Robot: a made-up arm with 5 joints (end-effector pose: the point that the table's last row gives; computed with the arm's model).
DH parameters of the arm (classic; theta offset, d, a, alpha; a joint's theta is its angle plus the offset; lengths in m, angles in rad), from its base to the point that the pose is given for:
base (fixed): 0 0 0.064 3.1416
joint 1: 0 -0.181 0.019 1.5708
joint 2: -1.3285 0 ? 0
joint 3: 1.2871 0 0.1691 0
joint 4: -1.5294 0.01 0 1.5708
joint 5: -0.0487 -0.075 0 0
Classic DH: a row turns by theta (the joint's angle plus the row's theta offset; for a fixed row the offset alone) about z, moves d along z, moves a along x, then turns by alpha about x.
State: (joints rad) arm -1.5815 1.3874 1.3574 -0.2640 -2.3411
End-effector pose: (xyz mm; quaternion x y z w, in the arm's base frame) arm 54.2 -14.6 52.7 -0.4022 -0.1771 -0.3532 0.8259
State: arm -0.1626 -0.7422 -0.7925 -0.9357 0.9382
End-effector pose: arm -62.5 -10.6 554.0 0.3201 0.8417 0.2183 0.3760
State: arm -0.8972 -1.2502 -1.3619 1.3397 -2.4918
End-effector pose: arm -105.9 -196.9 427.6 0.9781 0.1459 -0.1088 0.1012
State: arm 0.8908 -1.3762 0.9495 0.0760 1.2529
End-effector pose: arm 120.8 -54.3 358.9 -0.7099 -0.4096 0.0894 0.5659
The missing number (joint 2, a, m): 0.1792
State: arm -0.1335 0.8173 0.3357 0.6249 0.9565
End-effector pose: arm 295.4 41.2 43.7 0.0390 0.0957 0.4948 0.8628
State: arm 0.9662 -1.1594 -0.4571 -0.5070 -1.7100
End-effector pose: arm -28.6 151.6 522.3 -0.3713 0.8875 -0.2669 0.0564
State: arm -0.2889 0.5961 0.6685 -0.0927 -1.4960
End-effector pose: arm 290.2 77.7 72.7 0.1573 -0.1205 -0.5758 0.7932
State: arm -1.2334 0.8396 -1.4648 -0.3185 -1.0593
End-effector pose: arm 171.8 337.5 430.5 0.8761 -0.3705 0.0193 0.3078
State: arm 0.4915 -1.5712 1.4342 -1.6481 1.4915
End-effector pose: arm 64.7 10.9 327.2 0.8185 0.5644 0.0490 0.0951
